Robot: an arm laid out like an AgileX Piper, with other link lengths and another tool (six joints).
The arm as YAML. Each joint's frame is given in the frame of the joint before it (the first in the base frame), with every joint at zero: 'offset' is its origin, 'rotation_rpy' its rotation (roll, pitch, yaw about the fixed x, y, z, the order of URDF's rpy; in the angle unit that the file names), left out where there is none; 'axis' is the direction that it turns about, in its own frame. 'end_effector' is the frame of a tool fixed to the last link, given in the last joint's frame.
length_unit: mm
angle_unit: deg
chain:
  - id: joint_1
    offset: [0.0, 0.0, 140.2]
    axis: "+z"
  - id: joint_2
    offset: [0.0, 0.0, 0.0]
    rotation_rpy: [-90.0, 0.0, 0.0]
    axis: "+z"
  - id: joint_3
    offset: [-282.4, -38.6, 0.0]
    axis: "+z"
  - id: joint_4
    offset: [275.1, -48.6, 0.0]
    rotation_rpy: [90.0, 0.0, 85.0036]
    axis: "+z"
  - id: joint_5
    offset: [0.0, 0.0, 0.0]
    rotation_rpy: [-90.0, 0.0, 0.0]
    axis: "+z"
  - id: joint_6
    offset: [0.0, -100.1, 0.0]
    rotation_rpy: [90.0, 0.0, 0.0]
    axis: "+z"
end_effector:
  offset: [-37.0, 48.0, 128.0]
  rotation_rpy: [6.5, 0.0, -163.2]
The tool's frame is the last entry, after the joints.
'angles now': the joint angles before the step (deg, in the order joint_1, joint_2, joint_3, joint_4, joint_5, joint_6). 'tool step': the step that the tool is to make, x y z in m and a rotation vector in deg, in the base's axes. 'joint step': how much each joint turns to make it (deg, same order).
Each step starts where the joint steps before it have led.
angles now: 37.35, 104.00, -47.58, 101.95, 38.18, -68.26
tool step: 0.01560, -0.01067, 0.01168, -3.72, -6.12, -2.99
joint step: -0.01, -3.94, -0.01, -2.05, -7.13, -0.03
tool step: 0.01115, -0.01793, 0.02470, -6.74, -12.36, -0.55
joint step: 0.00, -6.76, 0.00, -9.11, -9.38, 0.27
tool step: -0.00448, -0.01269, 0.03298, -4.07, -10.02, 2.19
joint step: 0.00, -6.78, 0.00, -13.32, -3.76, 4.87
